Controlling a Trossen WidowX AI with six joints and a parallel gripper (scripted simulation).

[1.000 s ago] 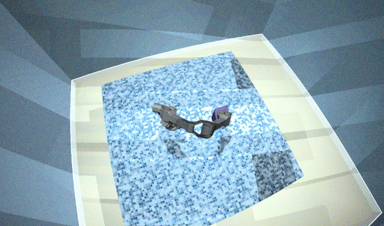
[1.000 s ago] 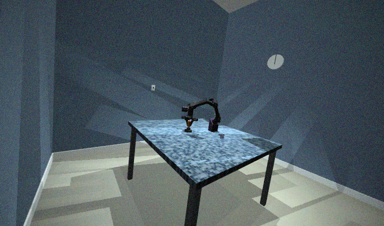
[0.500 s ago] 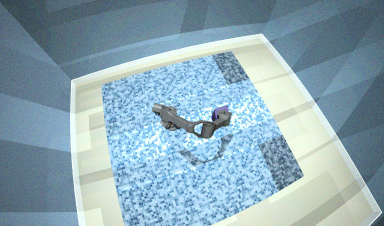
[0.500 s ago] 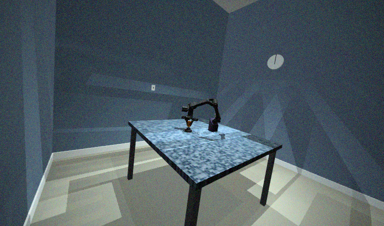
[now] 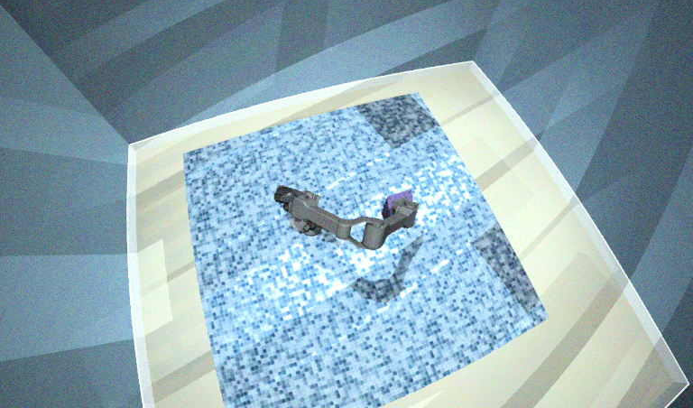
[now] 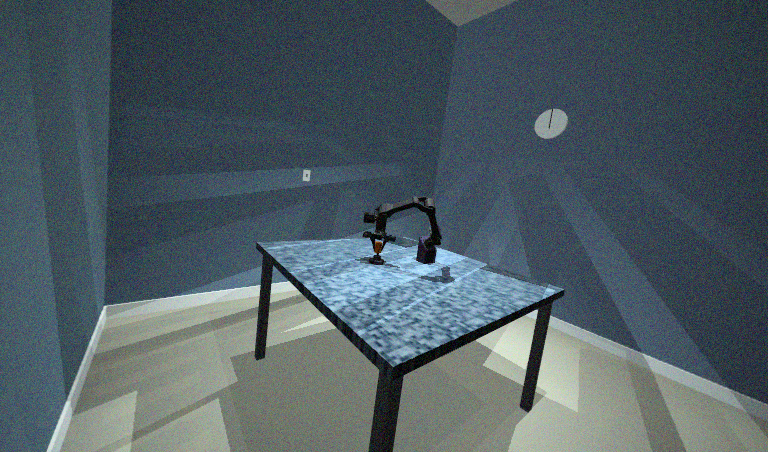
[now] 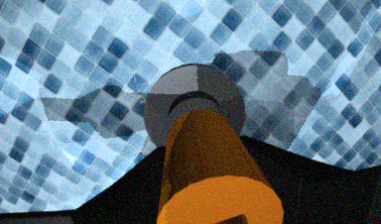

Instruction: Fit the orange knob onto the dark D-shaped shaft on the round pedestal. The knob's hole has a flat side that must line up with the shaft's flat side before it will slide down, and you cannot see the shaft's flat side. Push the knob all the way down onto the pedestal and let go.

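My gripper tip is 20 mm below the orange knob. Also, from my gripper tip: pedestal 40 mm below.
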